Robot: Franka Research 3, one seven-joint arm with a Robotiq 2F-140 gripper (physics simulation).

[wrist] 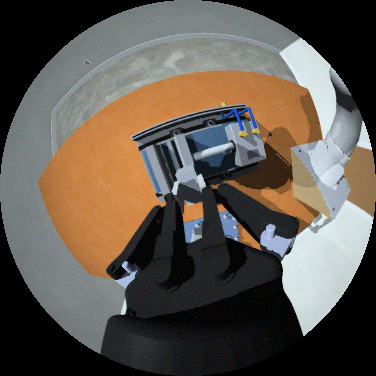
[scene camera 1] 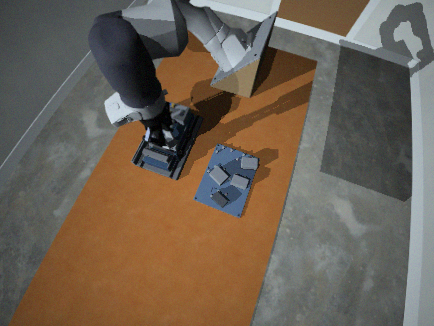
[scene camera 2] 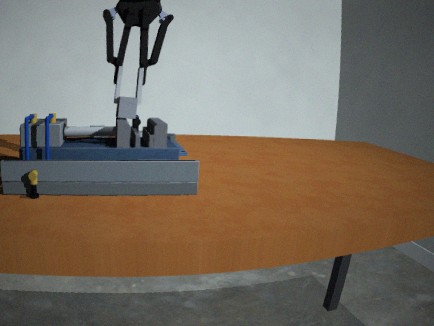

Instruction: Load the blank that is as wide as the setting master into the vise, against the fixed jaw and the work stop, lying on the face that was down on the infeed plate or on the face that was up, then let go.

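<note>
My gripper [scene camera 2: 128, 96] [wrist: 189, 184] is shut on a grey blank [scene camera 2: 127, 107] [wrist: 190, 179], held slightly tilted at the fingertips. In scene camera 2 the blank's lower edge shows right at the top of the vise's moving jaw [scene camera 2: 123, 133] [wrist: 185, 152]; whether they touch I cannot tell. The fixed jaw [scene camera 2: 158, 132] stands to the right, with a gap and a low dark piece between. The vise [scene camera 2: 100, 153] has a rod [scene camera 2: 90, 131] [wrist: 214, 151] behind the moving jaw. In scene camera 1 the arm mostly hides the blank. I cannot make out the work stop surely.
The blue infeed plate [scene camera 1: 206, 188] lies beside the vise with grey blocks [scene camera 1: 218, 175] [scene camera 1: 240, 181] [scene camera 1: 249, 163] and a darker block [scene camera 1: 219, 198] on it. A long grey rail [scene camera 2: 100, 171] runs along the vise's side. Blue hoses [scene camera 2: 27, 137] rise near the cylinder end.
</note>
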